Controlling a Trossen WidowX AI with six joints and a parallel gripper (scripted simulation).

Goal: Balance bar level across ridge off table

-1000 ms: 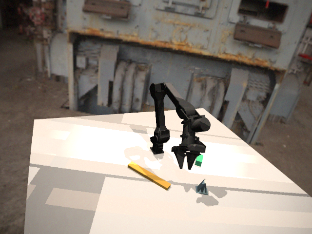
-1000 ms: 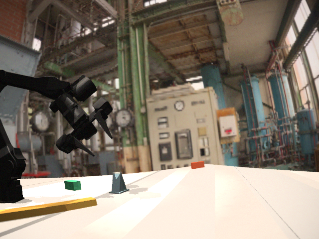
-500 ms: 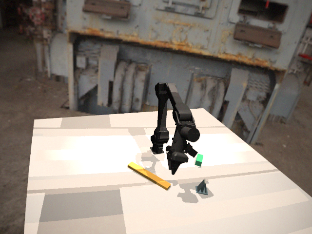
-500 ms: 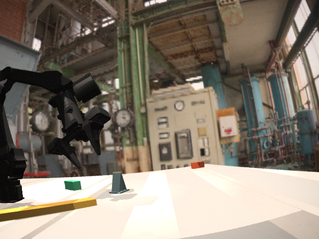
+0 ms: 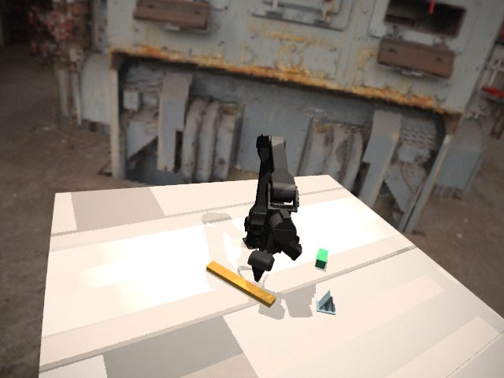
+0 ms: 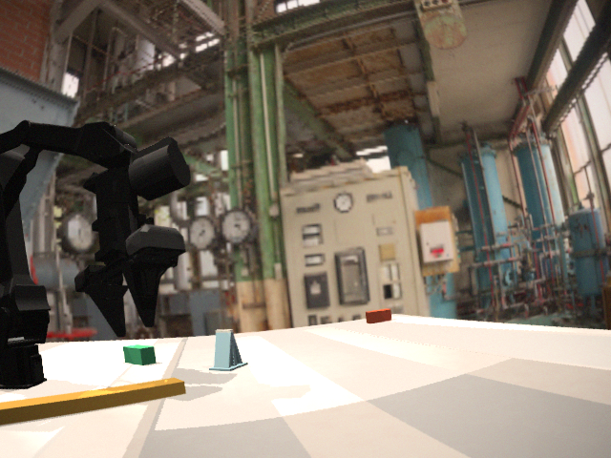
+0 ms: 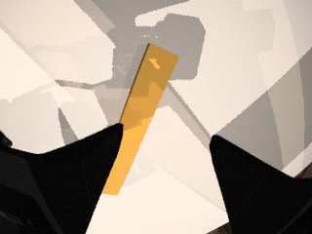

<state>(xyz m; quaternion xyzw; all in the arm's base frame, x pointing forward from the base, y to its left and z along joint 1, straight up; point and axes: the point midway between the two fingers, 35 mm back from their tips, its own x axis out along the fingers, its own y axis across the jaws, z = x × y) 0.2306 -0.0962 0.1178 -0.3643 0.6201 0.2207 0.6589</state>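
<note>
The bar lies 60 mm behind my gripper tip, 30 mm to the right of it and 80 mm below it. Round my gripper tip: green block (80 mm behind, 290 mm to the left, 70 mm below); then red block (500 mm ahead, 600 mm to the left, 70 mm below).
</note>
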